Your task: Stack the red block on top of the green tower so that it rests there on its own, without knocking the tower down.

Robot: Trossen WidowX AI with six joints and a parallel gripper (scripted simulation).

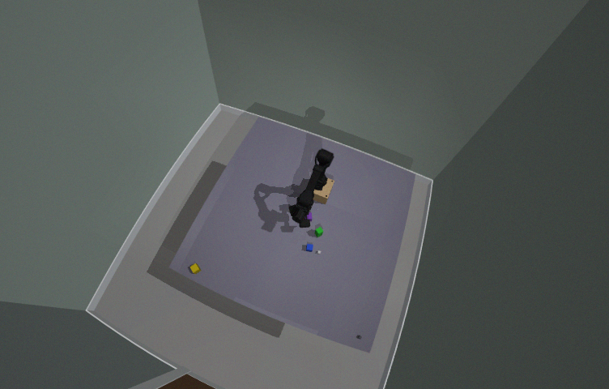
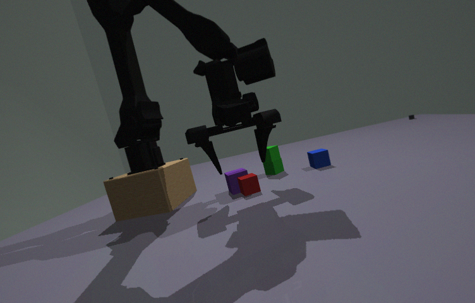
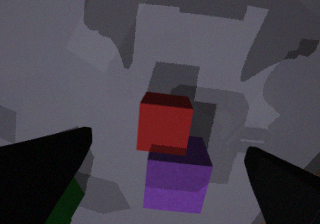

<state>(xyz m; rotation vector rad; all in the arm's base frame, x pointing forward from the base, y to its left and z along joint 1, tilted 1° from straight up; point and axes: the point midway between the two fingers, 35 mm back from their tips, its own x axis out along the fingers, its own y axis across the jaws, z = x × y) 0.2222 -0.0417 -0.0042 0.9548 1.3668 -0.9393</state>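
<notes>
The red block is 40 mm below my gripper tip. From my gripper tip the other things lie so: tiny white piece: 180 mm ahead, 150 mm to the left, 40 mm below; then blue block: 170 mm ahead, 90 mm to the left, 30 mm below; then purple block: 30 mm to the left, 30 mm below, 20 mm behind.
</notes>
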